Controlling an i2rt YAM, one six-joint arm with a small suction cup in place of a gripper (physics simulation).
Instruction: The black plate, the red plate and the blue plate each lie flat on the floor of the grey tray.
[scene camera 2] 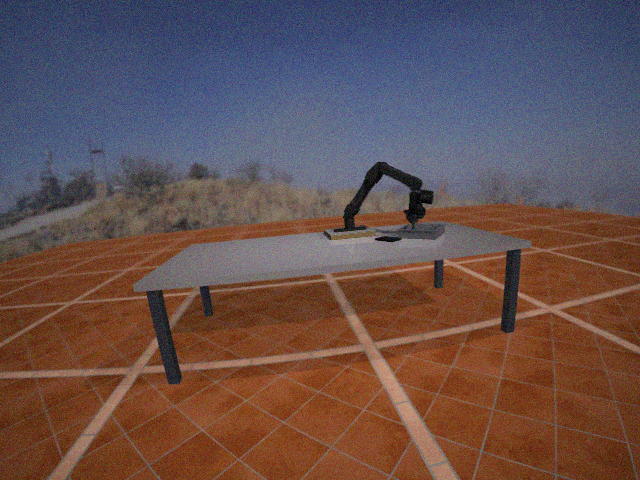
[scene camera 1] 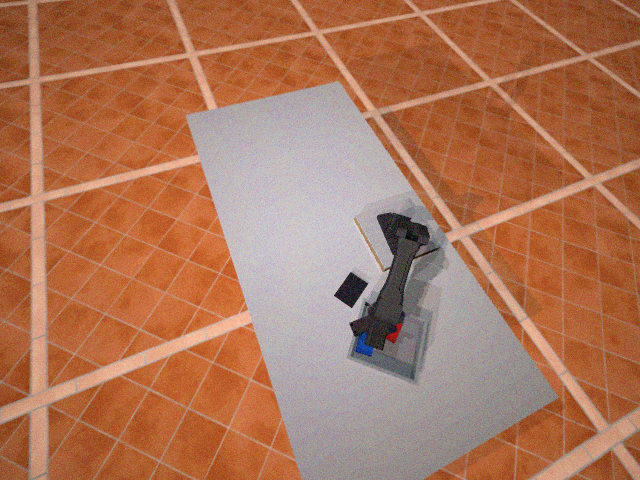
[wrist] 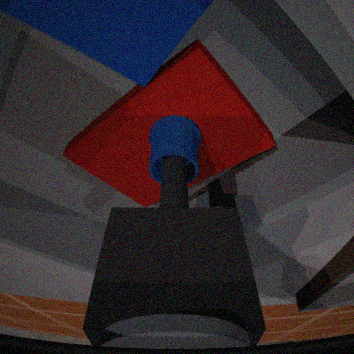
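Where they show: end effector, tool point: [wrist: 174,133]; arm's base, origin of the base link: [scene camera 2: 350,230].
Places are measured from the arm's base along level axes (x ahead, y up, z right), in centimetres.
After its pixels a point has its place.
The red plate [wrist: 218,105] @(y -1.8, x 19.8, z -33.0 cm) [scene camera 1: 394,335] @(y -1.8, x 14.2, z -39.7 cm) lies on the floor of the grey tray [scene camera 1: 426,333] @(y 1.9, x 4.3, z -42.2 cm) [scene camera 2: 431,232] @(y 0.6, x 32.1, z -40.9 cm) [wrist: 42,105] @(y -2.9, x 18.2, z -43.1 cm). The blue plate [wrist: 116,31] @(y -1.9, x 23.3, z -38.0 cm) [scene camera 1: 364,347] @(y -1.9, x 26.4, z -40.8 cm) lies next to it in the tray, corner to corner. My blue suction cup [wrist: 174,140] [scene camera 2: 411,222] @(y -2.6, x 17.0, z -35.1 cm) is pressed down on the middle of the red plate. The black plate [scene camera 1: 350,289] @(y -2.2, x 24.5, z -18.8 cm) [scene camera 2: 388,239] @(y -2.3, x 27.9, z -18.1 cm) lies flat on the table outside the tray, to the tray's left in scene camera 1. The arm hides most of the tray's inside in scene camera 1.
The arm's base stands on a thin board [scene camera 1: 370,238] @(y 0.1, x 9.9, z -0.1 cm) [scene camera 2: 349,233] @(y -0.3, x 11.1, z 1.4 cm) behind the tray. The grey table [scene camera 1: 285,181] @(y -3.2, x 38.1, z 40.1 cm) [scene camera 2: 270,257] @(y -3.2, x 46.7, z 42.5 cm) stands on an orange tiled floor; its right edge runs close to the tray.
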